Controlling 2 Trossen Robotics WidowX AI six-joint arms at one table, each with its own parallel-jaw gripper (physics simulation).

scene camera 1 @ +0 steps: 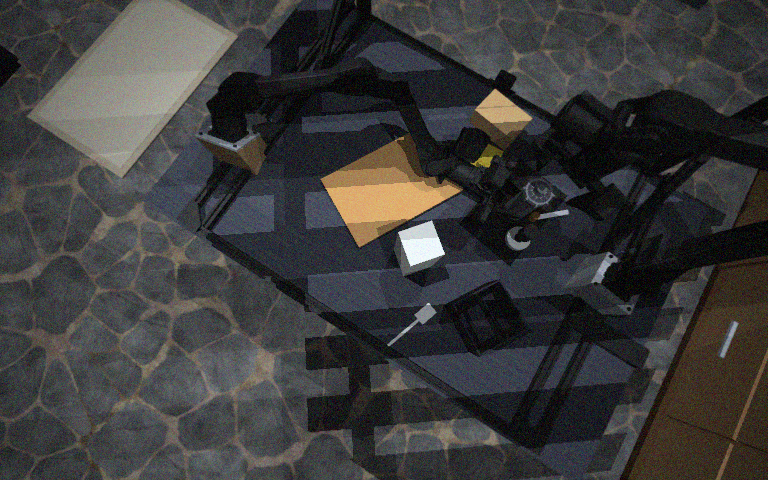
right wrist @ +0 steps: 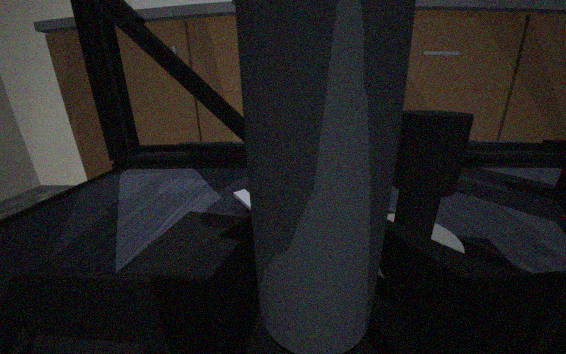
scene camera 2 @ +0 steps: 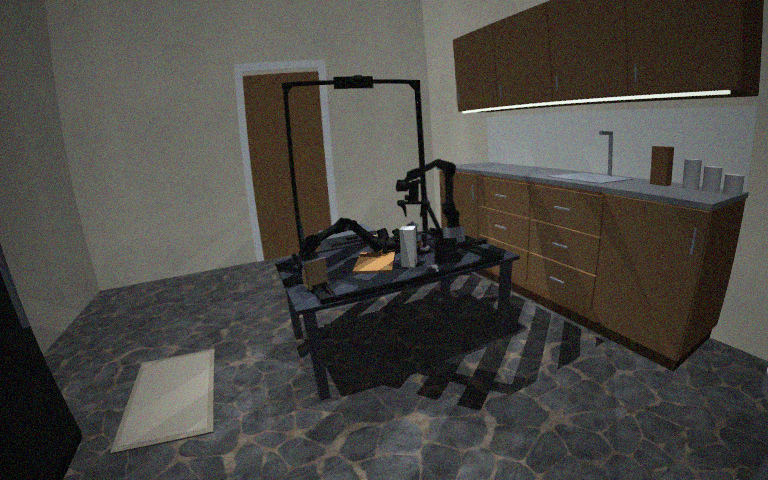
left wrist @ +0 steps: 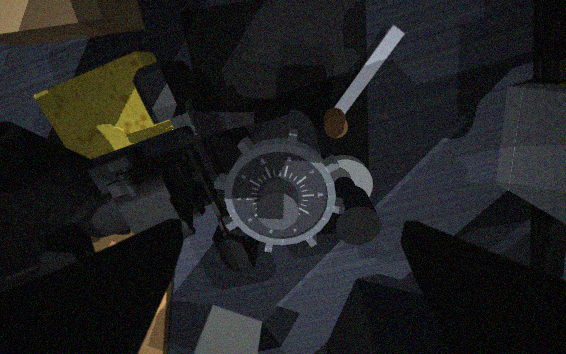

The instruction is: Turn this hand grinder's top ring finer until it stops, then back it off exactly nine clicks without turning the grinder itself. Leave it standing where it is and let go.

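Frame: origin at the left arm's base, x ahead, y left, z up, level; centimetres.
Where they show: left gripper, fingertip midpoint: [scene camera 1: 552, 186] [scene camera 2: 413, 217] [left wrist: 293, 230]; right gripper, fingertip midpoint: [right wrist: 313, 225]; left arm's base, link origin: [scene camera 1: 619, 282] [scene camera 2: 453, 227]; right arm's base, link origin: [scene camera 1: 228, 133] [scene camera 2: 312, 263].
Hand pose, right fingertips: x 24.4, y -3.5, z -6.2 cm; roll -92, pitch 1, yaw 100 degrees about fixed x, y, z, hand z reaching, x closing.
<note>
Things, the pixels of their top centre, and the offset from my right fingertips.
- hand grinder, top centre: [left wrist: 277, 212] [scene camera 1: 542, 189] dy +0.2, dx +1.1, dz +11.9 cm
- crank bar with a brown knob, top centre: [left wrist: 367, 84] [scene camera 1: 553, 212] dy -3.8, dx -6.1, dz -0.6 cm
- white crescent-shaped piece, top centre: [right wrist: 434, 112] [left wrist: 358, 226] [scene camera 1: 531, 231] [scene camera 2: 424, 234] dy +5.9, dx -3.7, dz +4.9 cm
- yellow sponge, top centre: [left wrist: 103, 112] [scene camera 1: 478, 152] dy -4.9, dx +17.2, dz -1.3 cm
- cardboard box, top centre: [scene camera 1: 503, 113] dy -15.6, dx +18.4, dz +1.7 cm
- orange board, top centre: [scene camera 1: 392, 184] [scene camera 2: 375, 260] dy +15.1, dx +28.9, dz -2.8 cm
- white box, top centre: [scene camera 1: 421, 243] [scene camera 2: 407, 228] dy +26.2, dx +13.3, dz +15.7 cm
- black tray, top centre: [scene camera 1: 490, 316] [scene camera 2: 445, 241] dy +27.1, dx -7.5, dz +5.7 cm
The hand grinder [scene camera 1: 538, 192] [right wrist: 317, 175] stands upright at the right side of the table. Its notched grey top ring [left wrist: 246, 230] with tick marks faces the left wrist view. My left gripper [left wrist: 293, 230] [scene camera 2: 402, 208] is open and empty, its fingers spread wide and hanging above the ring without touching it. My right gripper [scene camera 1: 507, 190] is shut on the grinder's body, which fills the right wrist view; its fingers are hidden in shadow there.
A crank bar with a brown knob [left wrist: 336, 123] [scene camera 1: 549, 215] lies beside the grinder, next to a white crescent-shaped piece [scene camera 1: 517, 238] [left wrist: 359, 172]. Nearby are a yellow sponge [scene camera 1: 488, 156] [left wrist: 127, 105], a cardboard box [scene camera 1: 501, 116], an orange board [scene camera 1: 382, 190], a white box [scene camera 1: 420, 248] [scene camera 2: 408, 245] and a black tray [scene camera 1: 487, 319].
</note>
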